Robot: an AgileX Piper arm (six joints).
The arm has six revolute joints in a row. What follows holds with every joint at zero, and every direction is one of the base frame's. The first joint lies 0.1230 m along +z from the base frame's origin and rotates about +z. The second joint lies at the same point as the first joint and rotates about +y. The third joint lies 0.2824 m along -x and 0.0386 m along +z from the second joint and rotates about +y. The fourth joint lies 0.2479 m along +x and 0.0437 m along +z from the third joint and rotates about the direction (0.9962, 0, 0.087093). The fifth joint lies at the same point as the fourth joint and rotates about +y. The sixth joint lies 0.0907 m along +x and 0.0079 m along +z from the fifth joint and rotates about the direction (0.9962, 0, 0.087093). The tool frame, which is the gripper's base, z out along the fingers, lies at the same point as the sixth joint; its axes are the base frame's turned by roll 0.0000, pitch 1.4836 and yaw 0.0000 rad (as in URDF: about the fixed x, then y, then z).
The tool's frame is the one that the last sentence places.
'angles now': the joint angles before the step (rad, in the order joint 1, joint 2, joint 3, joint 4, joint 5, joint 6). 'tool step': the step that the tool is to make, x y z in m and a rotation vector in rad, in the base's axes. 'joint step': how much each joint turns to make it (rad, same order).
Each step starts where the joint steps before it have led.
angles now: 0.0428, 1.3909, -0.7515, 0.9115, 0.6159, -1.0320
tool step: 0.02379, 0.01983, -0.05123, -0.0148, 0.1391, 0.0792
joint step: 0.0649, 0.2254, -0.0332, 0.0568, -0.0237, -0.0837
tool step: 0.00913, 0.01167, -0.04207, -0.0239, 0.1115, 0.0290
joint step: 0.0391, 0.1588, -0.0184, 0.0230, -0.0264, -0.0265
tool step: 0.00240, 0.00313, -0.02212, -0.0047, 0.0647, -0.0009
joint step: 0.0086, 0.0802, -0.0082, 0.0190, -0.0054, -0.0099
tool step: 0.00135, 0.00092, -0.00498, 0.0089, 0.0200, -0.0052
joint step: -0.0004, 0.0218, -0.0065, 0.0124, 0.0076, -0.0019
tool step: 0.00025, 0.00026, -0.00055, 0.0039, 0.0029, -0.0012
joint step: -0.0003, 0.0031, -0.0011, 0.0052, 0.0028, -0.0024
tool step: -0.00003, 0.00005, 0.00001, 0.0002, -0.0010, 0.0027
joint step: 0.0000, 0.0001, 0.0000, 0.0004, 0.0008, -0.0032
